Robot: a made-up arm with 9 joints. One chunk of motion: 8 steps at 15 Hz.
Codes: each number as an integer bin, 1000 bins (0 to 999) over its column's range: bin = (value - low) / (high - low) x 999, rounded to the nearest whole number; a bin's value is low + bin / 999 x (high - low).
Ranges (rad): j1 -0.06..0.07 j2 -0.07..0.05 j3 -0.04..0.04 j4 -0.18..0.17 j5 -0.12..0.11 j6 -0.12..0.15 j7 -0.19..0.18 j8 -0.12..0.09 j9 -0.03..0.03
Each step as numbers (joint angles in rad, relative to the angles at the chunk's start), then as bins.
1 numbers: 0.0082 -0.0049 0.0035 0.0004 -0.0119 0.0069 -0.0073 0.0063 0.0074
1 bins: 524 542 543 515 470 470 493 601 623
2 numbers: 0.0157 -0.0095 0.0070 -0.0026 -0.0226 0.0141 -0.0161 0.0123 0.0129
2 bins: 582 504 587 506 423 496 470 629 714
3 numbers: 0.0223 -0.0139 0.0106 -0.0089 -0.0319 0.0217 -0.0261 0.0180 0.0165
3 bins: 632 467 632 488 383 524 443 656 774
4 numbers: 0.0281 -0.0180 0.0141 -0.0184 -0.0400 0.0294 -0.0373 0.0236 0.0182
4 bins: 677 433 676 461 347 553 412 683 803
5 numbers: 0.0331 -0.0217 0.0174 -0.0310 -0.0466 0.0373 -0.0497 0.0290 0.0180
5 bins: 715 402 717 425 319 582 379 709 799
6 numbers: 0.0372 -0.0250 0.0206 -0.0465 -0.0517 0.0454 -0.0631 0.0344 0.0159
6 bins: 747 375 757 381 297 612 343 735 764
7 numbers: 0.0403 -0.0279 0.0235 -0.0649 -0.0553 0.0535 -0.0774 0.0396 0.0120
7 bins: 771 350 793 329 281 642 304 759 699
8 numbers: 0.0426 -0.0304 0.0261 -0.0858 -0.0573 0.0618 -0.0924 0.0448 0.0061
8 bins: 788 330 825 269 272 673 264 784 601
